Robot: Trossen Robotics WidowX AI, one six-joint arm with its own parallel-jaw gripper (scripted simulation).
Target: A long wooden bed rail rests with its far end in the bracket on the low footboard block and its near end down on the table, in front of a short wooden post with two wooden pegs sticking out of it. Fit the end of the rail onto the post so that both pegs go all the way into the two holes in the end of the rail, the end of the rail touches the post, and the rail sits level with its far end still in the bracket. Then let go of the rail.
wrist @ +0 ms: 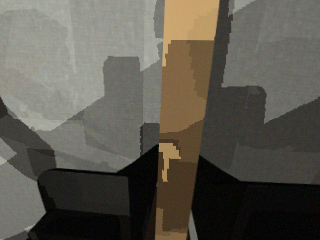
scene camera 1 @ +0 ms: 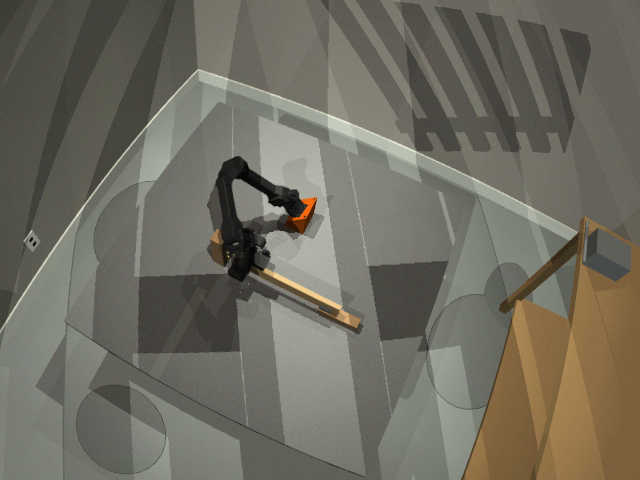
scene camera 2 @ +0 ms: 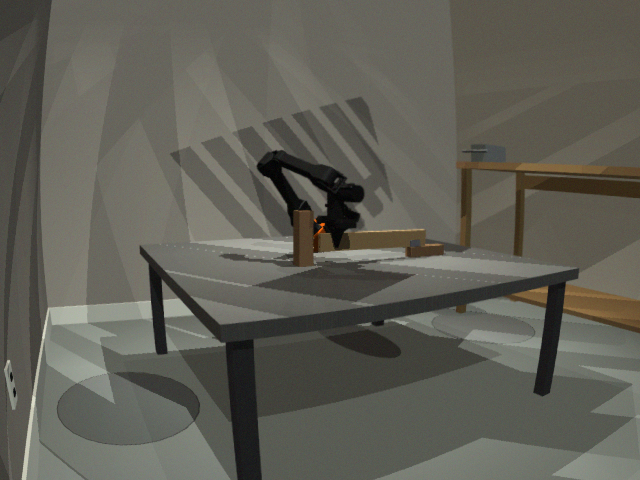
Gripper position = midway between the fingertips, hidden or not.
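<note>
Gripper (scene camera 2: 335, 247) visible, and present in the wrist view (wrist: 171, 150) too. A wooden rail (scene camera 2: 396, 238) is visible as well; the rail appears in scene camera 1 (scene camera 1: 277, 280) and in the wrist view (wrist: 188, 42).
</note>
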